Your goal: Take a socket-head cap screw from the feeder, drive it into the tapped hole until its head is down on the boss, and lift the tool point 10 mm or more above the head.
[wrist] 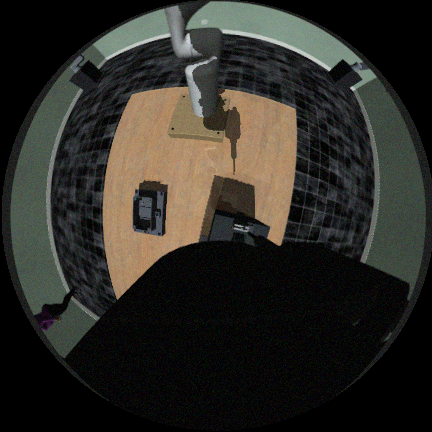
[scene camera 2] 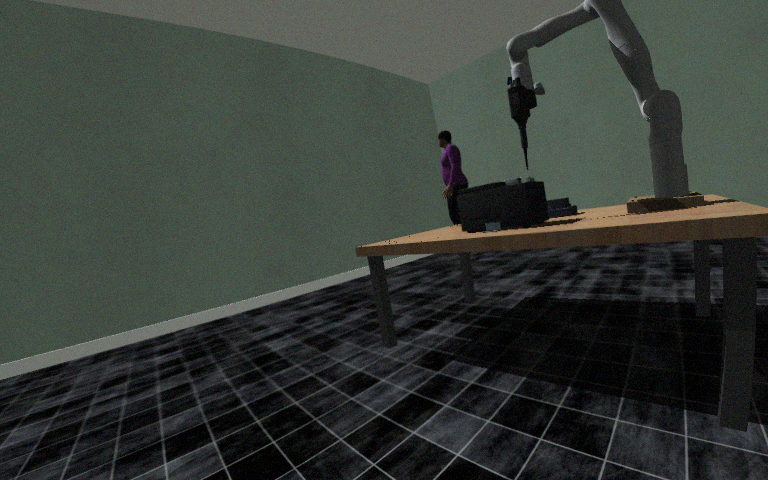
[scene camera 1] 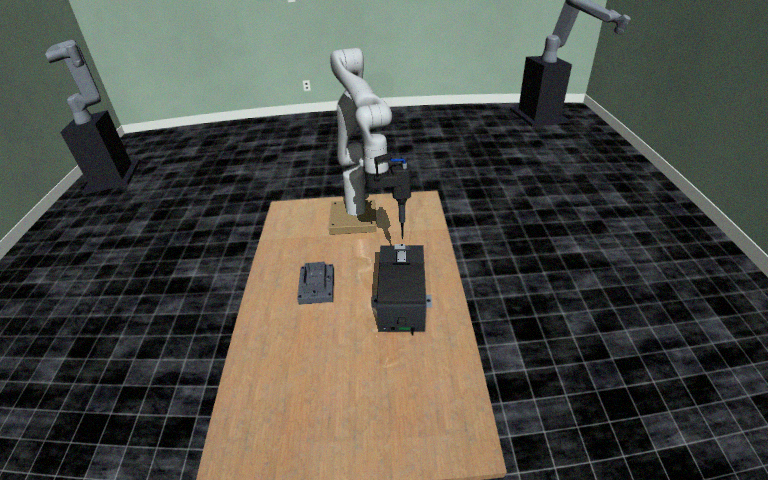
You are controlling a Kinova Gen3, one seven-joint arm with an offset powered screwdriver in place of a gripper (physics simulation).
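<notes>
The black box-shaped screw feeder (scene camera 1: 400, 283) (scene camera 2: 498, 206) (wrist: 222, 227) stands on the table, with a silver pick-up block (scene camera 1: 400, 256) (wrist: 241, 228) on top at its arm-side end. My screwdriver (scene camera 1: 402, 237) (scene camera 2: 527, 168) points straight down, its tip a small gap above that end of the feeder and apart from it. Whether a screw sits on the bit is too small to tell. The dark grey fixture (scene camera 1: 316, 288) (scene camera 2: 561, 208) (wrist: 159, 212) with raised parts lies flat beside the feeder, apart from it. Its tapped hole and boss cannot be made out clearly. In the wrist view the driver's dark body hides much of the feeder.
The wooden table (scene camera 1: 339, 384) (scene camera 2: 623, 227) (wrist: 185, 210) carries the arm's base plate (scene camera 1: 352, 229) (scene camera 2: 637, 206) (wrist: 185, 120). Two other arms stand on black pedestals (scene camera 1: 93, 147) (scene camera 1: 543, 90) on the floor. A person in purple (scene camera 2: 451, 164) (wrist: 46, 318) stands beyond the table.
</notes>
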